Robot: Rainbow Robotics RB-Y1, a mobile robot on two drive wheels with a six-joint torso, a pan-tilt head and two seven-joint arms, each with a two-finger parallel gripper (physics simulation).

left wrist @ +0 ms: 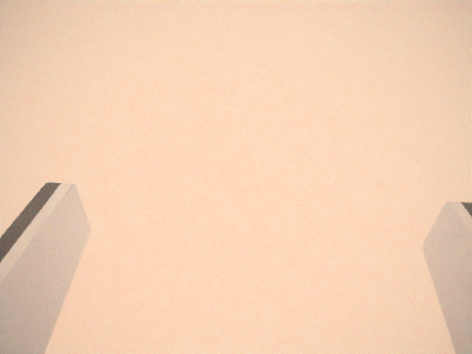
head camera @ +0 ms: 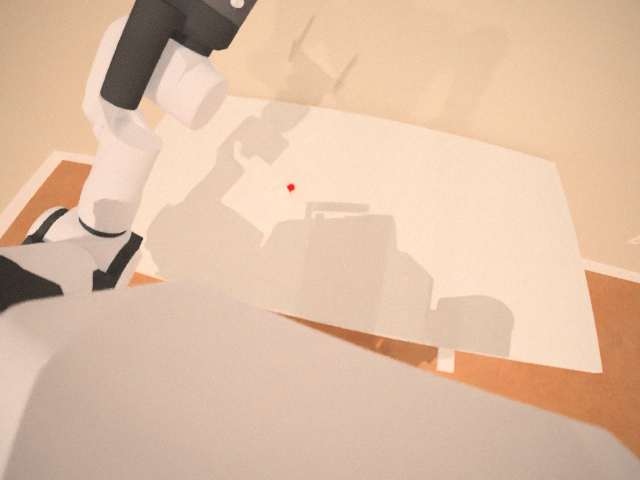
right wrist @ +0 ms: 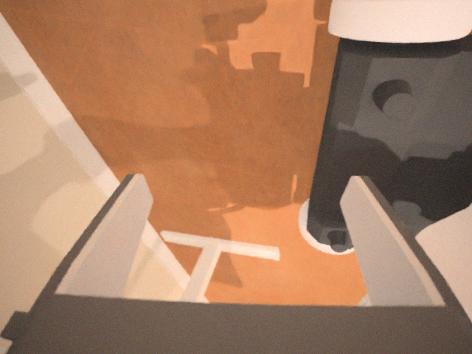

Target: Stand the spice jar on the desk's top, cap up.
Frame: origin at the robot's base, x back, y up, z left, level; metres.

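Where they show: left gripper, fingertip midpoint: [left wrist: 255, 215]; right gripper, fingertip midpoint: [right wrist: 245, 188].
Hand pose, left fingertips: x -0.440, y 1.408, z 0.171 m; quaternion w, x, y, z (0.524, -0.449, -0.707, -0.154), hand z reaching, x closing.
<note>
After its pixels a point has its place.
The spice jar [head camera: 290, 187] @[x -0.531, y 0.747, z 0.278 m] shows in the head camera view as a small red spot on the white desk [head camera: 465, 232] @[x -0.602, y 0.721, z -0.236 m], left of the middle. Its pale body blends into the desk's top, so its pose cannot be made out. The jar does not show in either wrist view. My left gripper [left wrist: 255, 215] @[x -0.440, y 1.408, z 0.171 m] is open with nothing between its fingers and faces a plain pale surface. In the head camera view my left arm rises at the left, and its fingers are out of the picture. My right gripper [right wrist: 245, 188] @[x -0.138, y 0.494, z -0.232 m] is open and empty, above the orange floor.
The pale wall [head camera: 413, 51] @[x -1.036, y 0.969, z 0.076 m] stands behind the desk. Shadows of the robot fall across the desk and wall. In the right wrist view, a white T-shaped support [right wrist: 215, 245] @[x -0.488, y 0.036, z 0.707 m] shows below the fingers, and the robot's dark base [right wrist: 345, 110] @[x -0.056, y 0.196, z -0.143 m] is at the right.
</note>
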